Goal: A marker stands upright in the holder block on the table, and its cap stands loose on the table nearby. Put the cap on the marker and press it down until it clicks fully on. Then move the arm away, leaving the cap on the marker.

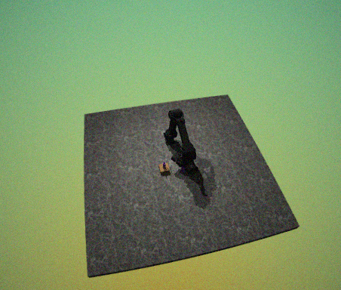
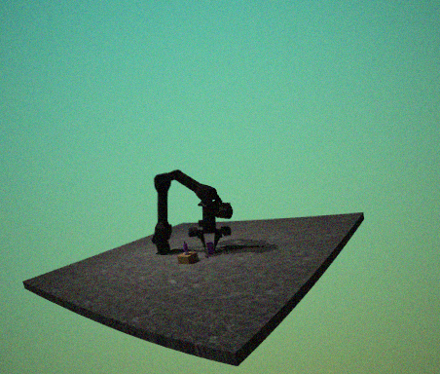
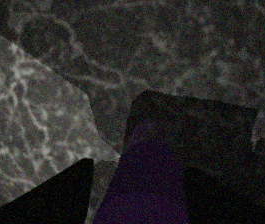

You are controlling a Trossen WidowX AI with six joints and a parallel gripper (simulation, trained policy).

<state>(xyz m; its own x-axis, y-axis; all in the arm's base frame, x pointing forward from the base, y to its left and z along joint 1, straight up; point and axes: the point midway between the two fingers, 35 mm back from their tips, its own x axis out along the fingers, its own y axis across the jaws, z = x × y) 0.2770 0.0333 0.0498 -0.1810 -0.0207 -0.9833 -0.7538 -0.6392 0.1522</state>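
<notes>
Now: gripper tip 13 cm to the left of the holder block and 3 cm past it. From my gripper tip the other things lie so: purple cap 1 cm ahead, 1 cm above.
</notes>
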